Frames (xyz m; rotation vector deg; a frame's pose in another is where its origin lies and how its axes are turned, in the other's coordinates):
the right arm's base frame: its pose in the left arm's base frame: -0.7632 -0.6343 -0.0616 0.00 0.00 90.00
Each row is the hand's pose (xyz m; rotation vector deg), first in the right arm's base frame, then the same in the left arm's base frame.
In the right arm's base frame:
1: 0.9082 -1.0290 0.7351 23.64 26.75 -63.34
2: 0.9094 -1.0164 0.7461 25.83 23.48 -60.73
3: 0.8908 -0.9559 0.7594 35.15 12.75 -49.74
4: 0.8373 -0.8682 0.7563 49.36 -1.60 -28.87
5: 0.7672 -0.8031 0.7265 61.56 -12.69 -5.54
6: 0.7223 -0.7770 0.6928 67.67 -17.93 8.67
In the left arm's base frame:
1: 0.2658 0.2739 0.6735 -2.10 34.03 23.94
2: 0.2532 0.2751 0.6845 1.60 33.51 26.65
3: 0.1927 0.2565 0.6978 15.61 33.38 37.18
4: 0.1050 0.2030 0.6947 37.18 34.84 55.47
5: 0.0399 0.1329 0.6649 57.01 37.52 74.65
6: 0.0138 0.0880 0.6312 67.85 39.43 85.93

